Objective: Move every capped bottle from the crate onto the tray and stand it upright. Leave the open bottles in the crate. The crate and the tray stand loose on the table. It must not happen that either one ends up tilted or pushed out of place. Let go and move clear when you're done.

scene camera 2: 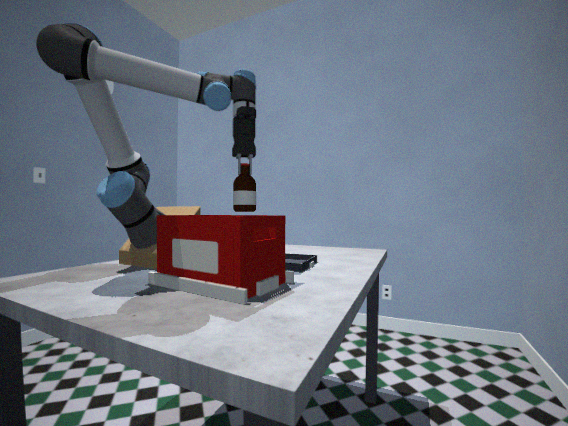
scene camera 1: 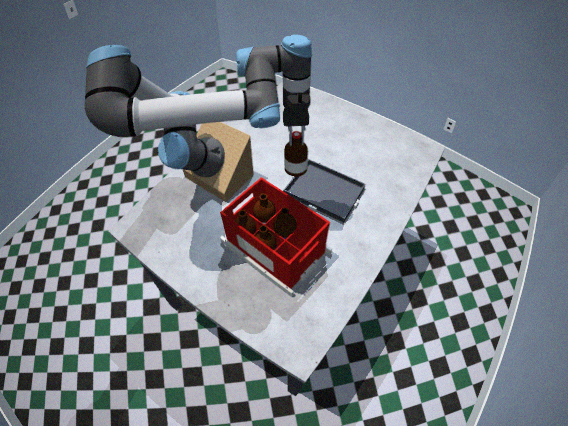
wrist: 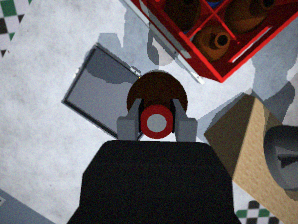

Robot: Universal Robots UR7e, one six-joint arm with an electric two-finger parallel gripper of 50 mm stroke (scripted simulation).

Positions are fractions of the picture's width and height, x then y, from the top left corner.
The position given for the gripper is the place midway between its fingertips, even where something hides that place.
Observation:
In view: the gripper (scene camera 2: 0.43,0.41), a dark tray (scene camera 1: 0.59,0.45), a capped bottle (scene camera 2: 0.43,0.44) and a crate (scene camera 2: 0.42,0.59).
The dark tray also shows in the wrist view (wrist: 0.33,0.42). The capped bottle also shows in scene camera 1 (scene camera 1: 0.52,0.37) and in the wrist view (wrist: 0.53,0.39). The crate also shows in scene camera 1 (scene camera 1: 0.50,0.62).

